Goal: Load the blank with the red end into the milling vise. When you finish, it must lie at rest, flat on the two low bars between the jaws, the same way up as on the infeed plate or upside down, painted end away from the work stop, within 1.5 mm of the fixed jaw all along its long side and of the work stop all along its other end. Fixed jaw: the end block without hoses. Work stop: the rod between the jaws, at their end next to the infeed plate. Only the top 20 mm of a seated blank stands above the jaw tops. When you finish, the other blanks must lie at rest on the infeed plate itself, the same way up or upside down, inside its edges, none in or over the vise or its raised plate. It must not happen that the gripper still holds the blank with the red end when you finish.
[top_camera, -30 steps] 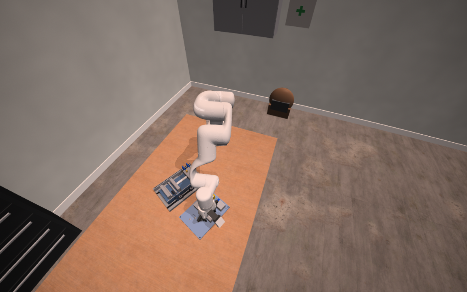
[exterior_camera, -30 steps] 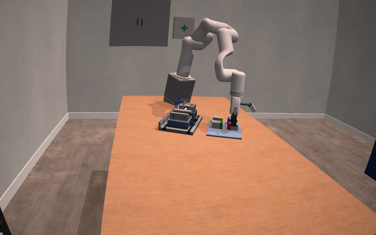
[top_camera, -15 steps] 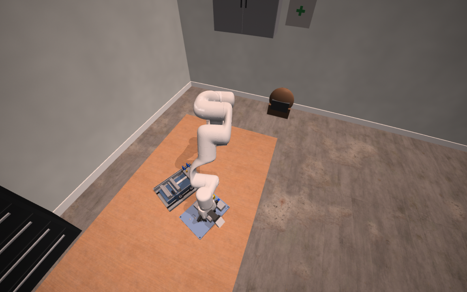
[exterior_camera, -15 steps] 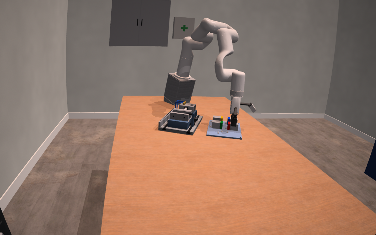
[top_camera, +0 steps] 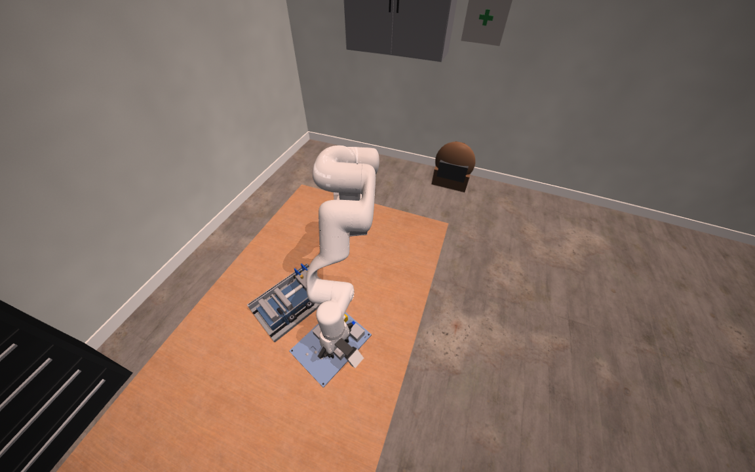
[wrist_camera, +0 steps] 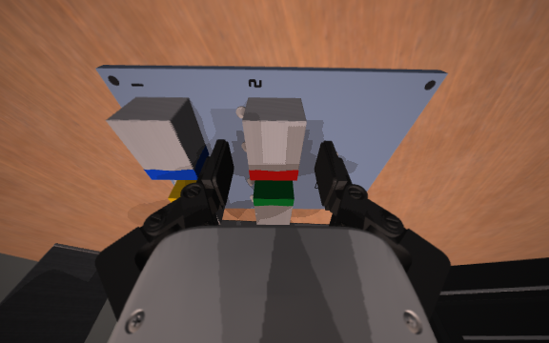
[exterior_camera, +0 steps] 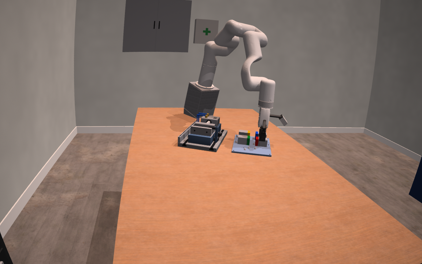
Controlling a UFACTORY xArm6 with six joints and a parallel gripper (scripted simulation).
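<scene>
The red-ended blank lies 30 mm below my hand. Also, from my hand: blue-ended blank: 80 mm behind, 30 mm to the left, 30 mm below; green-ended blank: 80 mm to the right, 30 mm below, 30 mm behind; infeed plate: 50 mm below, 40 mm to the right, 20 mm behind.
</scene>
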